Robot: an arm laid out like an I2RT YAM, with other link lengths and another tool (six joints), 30 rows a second.
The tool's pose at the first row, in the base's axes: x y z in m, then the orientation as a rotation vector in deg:
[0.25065, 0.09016, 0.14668, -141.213, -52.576, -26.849]
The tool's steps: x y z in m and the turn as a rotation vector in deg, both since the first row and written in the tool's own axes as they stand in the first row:
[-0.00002, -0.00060, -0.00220, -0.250, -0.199, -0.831]
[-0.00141, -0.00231, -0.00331, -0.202, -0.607, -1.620]
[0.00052, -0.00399, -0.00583, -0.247, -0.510, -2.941]
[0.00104, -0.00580, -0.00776, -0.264, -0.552, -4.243]
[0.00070, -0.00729, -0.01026, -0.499, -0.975, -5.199]
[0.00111, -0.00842, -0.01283, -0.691, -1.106, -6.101]
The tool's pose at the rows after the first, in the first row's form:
[0.24990, 0.08938, 0.14869, -141.234, -53.710, -27.037]
[0.24757, 0.08921, 0.14949, -141.088, -54.880, -26.790]
[0.24744, 0.09000, 0.15299, -140.594, -56.520, -27.379]
[0.24629, 0.09045, 0.15539, -140.127, -58.191, -27.776]
[0.24466, 0.08994, 0.15777, -140.148, -59.579, -27.725]
[0.24380, 0.08954, 0.16044, -140.012, -60.780, -27.980]

